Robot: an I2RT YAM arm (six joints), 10 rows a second.
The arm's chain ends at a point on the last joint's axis. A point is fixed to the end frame.
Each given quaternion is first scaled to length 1.
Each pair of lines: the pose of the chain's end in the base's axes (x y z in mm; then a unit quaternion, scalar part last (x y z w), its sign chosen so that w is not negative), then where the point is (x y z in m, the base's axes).
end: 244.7, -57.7, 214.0, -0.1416, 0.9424, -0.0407, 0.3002
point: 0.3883 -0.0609 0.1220
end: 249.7, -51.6, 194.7, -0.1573, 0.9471, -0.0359, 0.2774
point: 0.3887 -0.0513 0.0958
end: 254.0, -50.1, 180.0, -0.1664, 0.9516, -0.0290, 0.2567
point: 0.3884 -0.0471 0.0751
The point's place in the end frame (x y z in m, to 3 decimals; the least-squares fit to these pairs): -0.060 -0.023 0.158
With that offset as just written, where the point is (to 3 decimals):
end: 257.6, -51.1, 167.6, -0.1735, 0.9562, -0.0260, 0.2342
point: 0.387 -0.047 0.056
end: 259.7, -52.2, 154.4, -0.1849, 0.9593, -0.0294, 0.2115
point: 0.384 -0.048 0.038
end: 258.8, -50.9, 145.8, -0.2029, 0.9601, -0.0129, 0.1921
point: 0.377 -0.040 0.024
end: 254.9, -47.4, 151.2, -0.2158, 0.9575, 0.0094, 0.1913
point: 0.372 -0.028 0.028
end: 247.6, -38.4, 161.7, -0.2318, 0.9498, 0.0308, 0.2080
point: 0.367 -0.009 0.043
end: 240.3, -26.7, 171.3, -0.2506, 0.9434, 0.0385, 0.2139
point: 0.359 0.009 0.054
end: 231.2, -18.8, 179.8, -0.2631, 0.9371, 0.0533, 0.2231
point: 0.350 0.024 0.066
